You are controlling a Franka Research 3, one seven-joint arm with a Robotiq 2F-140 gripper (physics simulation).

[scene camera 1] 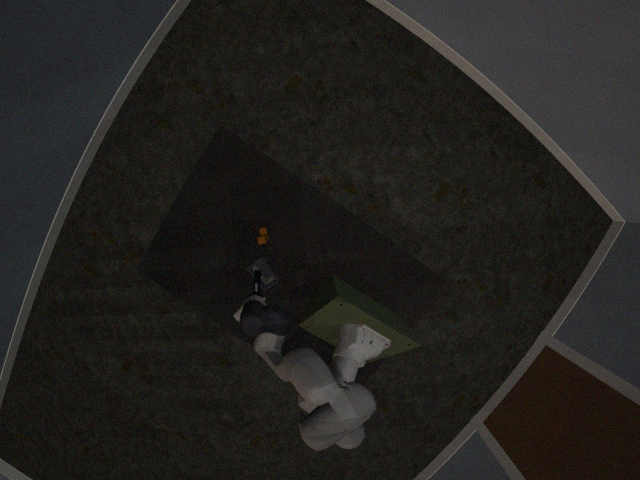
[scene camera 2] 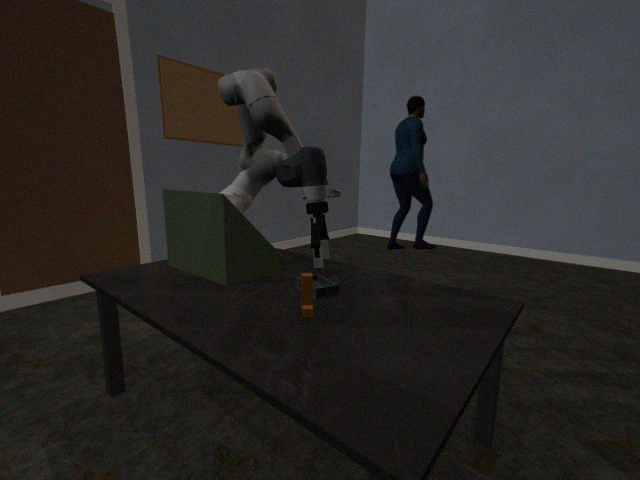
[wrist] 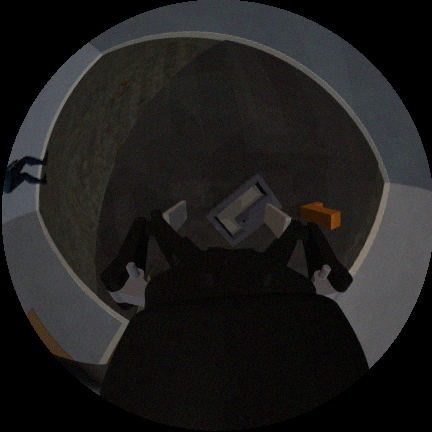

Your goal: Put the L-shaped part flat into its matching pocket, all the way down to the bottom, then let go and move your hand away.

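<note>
The orange L-shaped part [scene camera 1: 262, 236] [scene camera 2: 307, 290] [wrist: 322, 216] stands upright on the table, its long leg up and its short leg at the foot. Beside it lies the grey pocket tray [scene camera 1: 267, 279] [scene camera 2: 327, 291] [wrist: 235, 196]; in the wrist view its recess is pale, with dark ends, and does not hold the part. My gripper [scene camera 1: 257, 272] [scene camera 2: 321, 258] [wrist: 225, 210] is open and empty. It points down and hangs a little above the tray, with the part off to one side, outside the fingers. The fingers cover a bit of the tray in the wrist and overhead views.
A large green wedge block [scene camera 1: 330, 317] [scene camera 2: 195, 237] stands on the dark table [scene camera 1: 217, 191] [scene camera 2: 392, 351], beside the arm's base. A person [scene camera 2: 408, 147] [wrist: 20, 174] stands on the floor beyond the table, near the wall.
</note>
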